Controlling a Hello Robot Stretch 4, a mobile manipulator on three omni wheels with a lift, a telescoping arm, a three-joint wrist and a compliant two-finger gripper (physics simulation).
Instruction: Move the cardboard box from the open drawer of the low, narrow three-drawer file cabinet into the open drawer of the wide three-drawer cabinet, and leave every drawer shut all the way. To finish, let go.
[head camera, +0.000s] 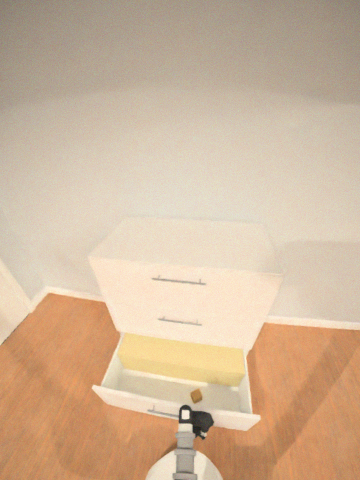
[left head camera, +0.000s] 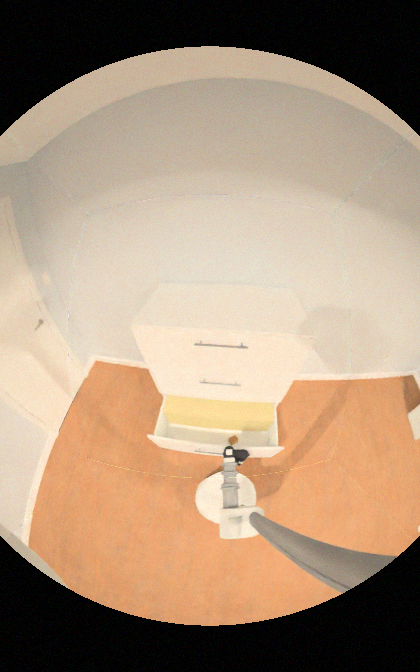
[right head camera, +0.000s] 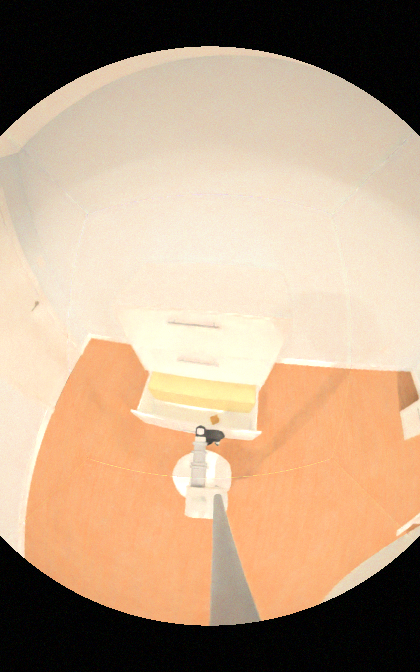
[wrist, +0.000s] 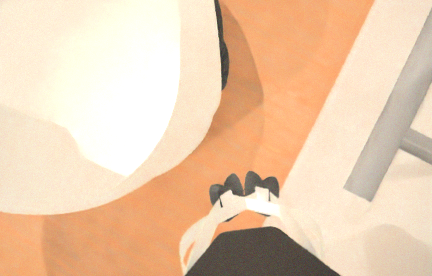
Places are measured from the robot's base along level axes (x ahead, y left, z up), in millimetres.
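Pixels of known places: gripper, between the fingertips: (head camera: 200, 433) (wrist: 243, 187).
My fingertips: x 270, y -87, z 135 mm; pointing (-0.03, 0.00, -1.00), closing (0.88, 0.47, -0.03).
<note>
Behind a point stands the place of what it marks.
The wide white three-drawer cabinet (head camera: 135, 300) {x 732, y 287, z 712 mm} (left head camera: 172, 360) (right head camera: 155, 345) stands against the wall. Its two upper drawers are shut. Its bottom drawer (head camera: 125, 399) {x 380, y 340, z 267 mm} (left head camera: 175, 444) (right head camera: 160, 421) is open; its front also shows at the right in the wrist view (wrist: 320, 145) {x 338, y -20, z 91 mm}. The small brown cardboard box (head camera: 196, 396) {x 449, y -69, z 124 mm} (left head camera: 233, 439) (right head camera: 214, 419) lies in that drawer, near the front and right of the middle. My gripper (wrist: 243, 187) {x 270, y -87, z 135 mm} (head camera: 202, 434) {x 270, y -87, z 135 mm} is shut and empty, fingertips nearly together, beside the drawer front near its handle. The low, narrow file cabinet cannot be clearly made out.
A long yellow block (head camera: 182, 359) {x 610, y 23, z 279 mm} (left head camera: 219, 413) (right head camera: 202, 391) fills the back of the open drawer. The bar handle (wrist: 395, 110) {x 307, y -9, z 284 mm} is close to my fingers. A white piece of furniture (left head camera: 416, 420) (right head camera: 411, 421) is cut off at the right edge. A door stands at the left.
</note>
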